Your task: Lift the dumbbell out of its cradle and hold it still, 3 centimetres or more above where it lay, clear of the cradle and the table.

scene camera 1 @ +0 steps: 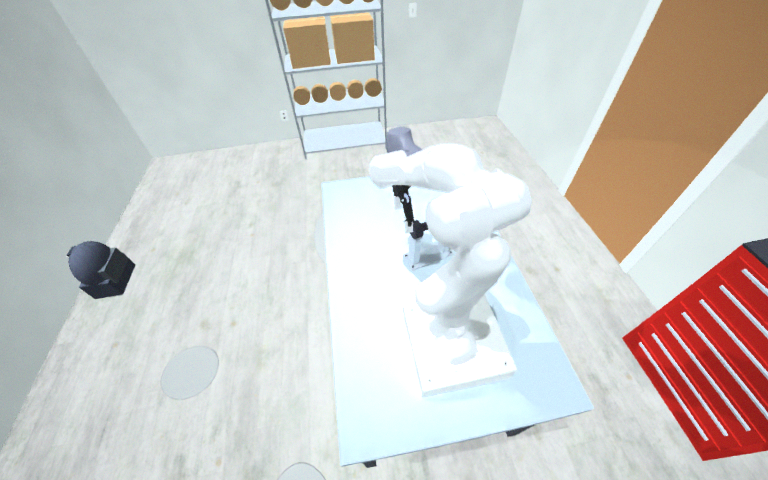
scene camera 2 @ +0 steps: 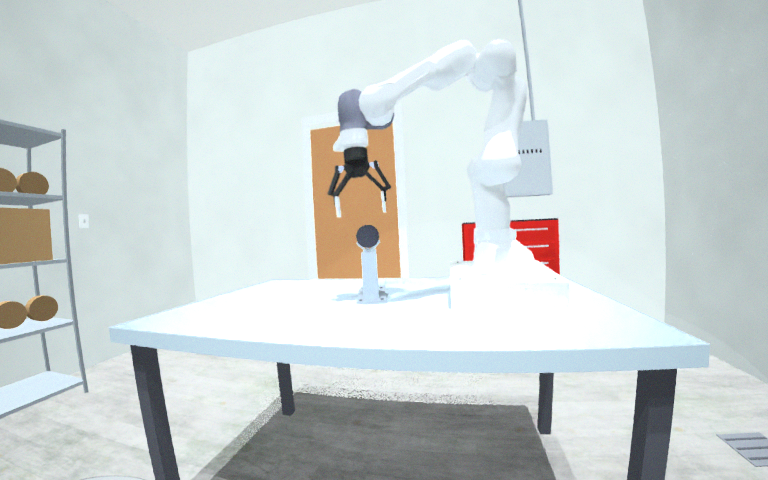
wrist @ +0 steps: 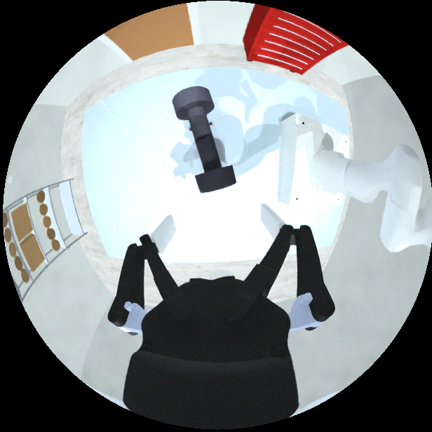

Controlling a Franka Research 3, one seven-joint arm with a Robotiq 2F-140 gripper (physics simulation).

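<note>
The dark grey dumbbell (scene camera 2: 367,236) (wrist: 206,145) rests on top of its pale upright cradle (scene camera 1: 415,253) (scene camera 2: 369,277). In scene camera 2 one round head faces the camera. In the wrist view its handle and both heads show, slightly tilted, beyond the fingertips, and it hides much of the cradle. My gripper (scene camera 1: 403,215) (scene camera 2: 361,213) (wrist: 216,217) is open and empty. In scene camera 2 its fingertips hang above the dumbbell, one to each side of the head, without touching it. In scene camera 1 the arm hides part of the cradle area.
The cradle stands on the pale table (scene camera 1: 368,418) (scene camera 2: 407,357). The arm's white base plate (scene camera 1: 470,382) (scene camera 2: 509,294) stands beside it, to the right in scene camera 2. A shelf rack (scene camera 1: 385,73) (scene camera 2: 68,254) and a red drawer cabinet (scene camera 2: 468,240) (wrist: 252,37) stand away from the table.
</note>
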